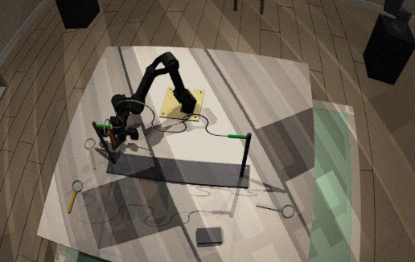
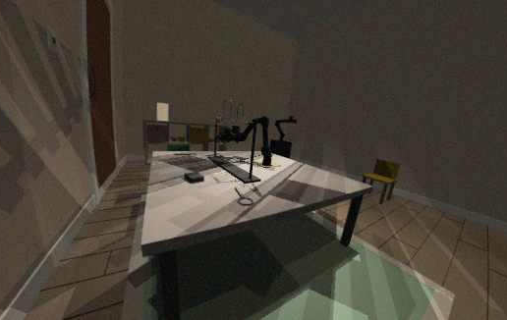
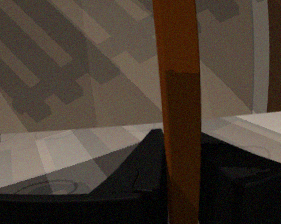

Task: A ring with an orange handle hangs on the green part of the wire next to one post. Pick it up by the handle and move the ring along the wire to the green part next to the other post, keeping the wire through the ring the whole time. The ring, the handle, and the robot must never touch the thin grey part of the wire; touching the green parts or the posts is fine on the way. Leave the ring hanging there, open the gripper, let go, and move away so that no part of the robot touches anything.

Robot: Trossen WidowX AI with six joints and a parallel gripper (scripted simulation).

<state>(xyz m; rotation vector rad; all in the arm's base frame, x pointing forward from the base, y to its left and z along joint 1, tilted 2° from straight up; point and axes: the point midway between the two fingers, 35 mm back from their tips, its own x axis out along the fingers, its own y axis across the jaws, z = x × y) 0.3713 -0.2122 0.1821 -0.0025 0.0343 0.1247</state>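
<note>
The orange-handled ring lies 30 mm behind my gripper tip and 80 mm above it. Round my gripper tip: yellow-handled ring (200 mm ahead, 230 mm to the right, 190 mm below); then dark block (220 mm ahead, 450 mm to the left, 190 mm below).
</note>
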